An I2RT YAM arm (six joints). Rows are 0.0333 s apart.
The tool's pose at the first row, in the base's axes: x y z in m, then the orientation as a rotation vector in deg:
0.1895, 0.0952, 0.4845, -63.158, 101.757, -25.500
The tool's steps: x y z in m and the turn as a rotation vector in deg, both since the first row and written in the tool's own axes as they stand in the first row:
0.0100, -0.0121, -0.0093, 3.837, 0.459, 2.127
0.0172, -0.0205, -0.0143, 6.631, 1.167, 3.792
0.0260, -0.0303, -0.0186, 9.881, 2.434, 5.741
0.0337, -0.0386, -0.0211, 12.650, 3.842, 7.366
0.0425, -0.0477, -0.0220, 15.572, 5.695, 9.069
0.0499, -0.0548, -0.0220, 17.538, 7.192, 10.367
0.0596, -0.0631, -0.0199, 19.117, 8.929, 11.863
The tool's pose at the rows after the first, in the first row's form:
0.1860, 0.0789, 0.4920, -58.477, 101.587, -27.706
0.1848, 0.0677, 0.4964, -54.929, 101.764, -29.438
0.1847, 0.0545, 0.5005, -50.740, 102.264, -31.683
0.1856, 0.0433, 0.5034, -47.149, 102.871, -33.790
0.1880, 0.0310, 0.5055, -43.298, 103.726, -36.221
0.1905, 0.0211, 0.5065, -40.509, 104.515, -37.902
0.1951, 0.0090, 0.5061, -37.749, 105.727, -39.298

